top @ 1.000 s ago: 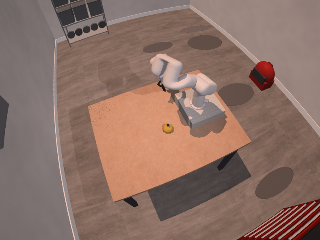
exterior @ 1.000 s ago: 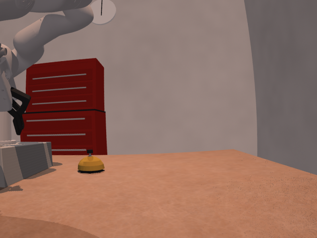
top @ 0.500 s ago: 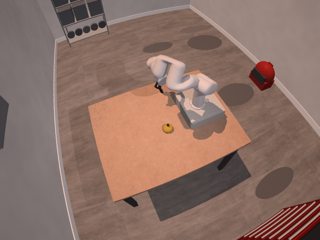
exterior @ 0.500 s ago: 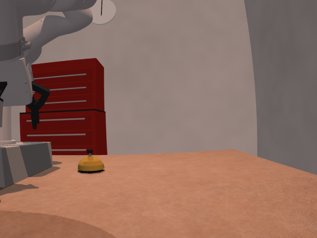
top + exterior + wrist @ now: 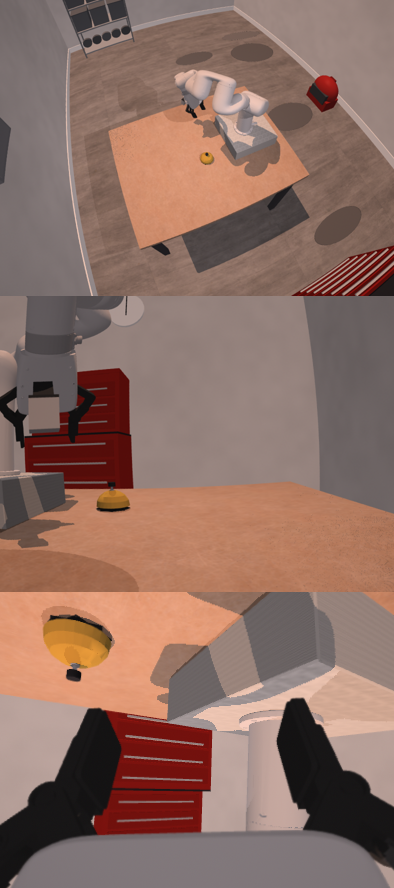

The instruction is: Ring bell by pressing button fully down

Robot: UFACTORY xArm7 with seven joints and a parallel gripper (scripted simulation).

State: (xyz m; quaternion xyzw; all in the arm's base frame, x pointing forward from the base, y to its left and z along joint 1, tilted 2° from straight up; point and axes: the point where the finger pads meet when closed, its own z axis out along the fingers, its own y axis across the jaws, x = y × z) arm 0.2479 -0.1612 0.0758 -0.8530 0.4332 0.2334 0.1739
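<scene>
Right now the small button is 250 mm to the left of my hand, 110 mm below it and 40 mm ahead of it. Round my hand: yellow bell (250 mm to the left, 130 mm below, 40 mm ahead).
</scene>
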